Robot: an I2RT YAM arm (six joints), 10 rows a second.
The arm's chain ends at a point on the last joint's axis. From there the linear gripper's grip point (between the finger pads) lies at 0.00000 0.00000 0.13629 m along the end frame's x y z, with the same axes.
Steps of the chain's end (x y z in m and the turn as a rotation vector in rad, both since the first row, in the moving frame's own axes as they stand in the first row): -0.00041 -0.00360 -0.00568 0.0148 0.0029 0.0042; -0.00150 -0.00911 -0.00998 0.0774 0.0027 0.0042; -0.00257 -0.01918 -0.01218 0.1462 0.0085 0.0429; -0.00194 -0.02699 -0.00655 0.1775 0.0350 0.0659; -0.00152 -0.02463 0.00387 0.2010 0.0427 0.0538; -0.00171 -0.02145 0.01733 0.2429 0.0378 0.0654; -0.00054 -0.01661 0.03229 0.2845 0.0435 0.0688; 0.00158 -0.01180 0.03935 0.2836 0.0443 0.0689; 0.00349 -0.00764 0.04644 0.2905 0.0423 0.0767; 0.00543 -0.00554 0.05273 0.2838 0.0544 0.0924
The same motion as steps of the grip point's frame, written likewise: -0.00001 -0.00562 -0.00570 0.0148 0.0029 0.0042; -0.00111 -0.01965 -0.01039 0.0774 0.0027 0.0042; -0.00099 -0.03900 -0.01364 0.1462 0.0085 0.0429; 0.00360 -0.05088 -0.00877 0.1775 0.0350 0.0659; 0.00499 -0.05166 0.00100 0.2010 0.0427 0.0538; 0.00446 -0.05403 0.01323 0.2429 0.0378 0.0654; 0.00663 -0.05462 0.02669 0.2845 0.0435 0.0688; 0.00885 -0.04969 0.03378 0.2836 0.0443 0.0689; 0.01067 -0.04641 0.04061 0.2905 0.0423 0.0767; 0.01450 -0.04329 0.04708 0.2838 0.0544 0.0924
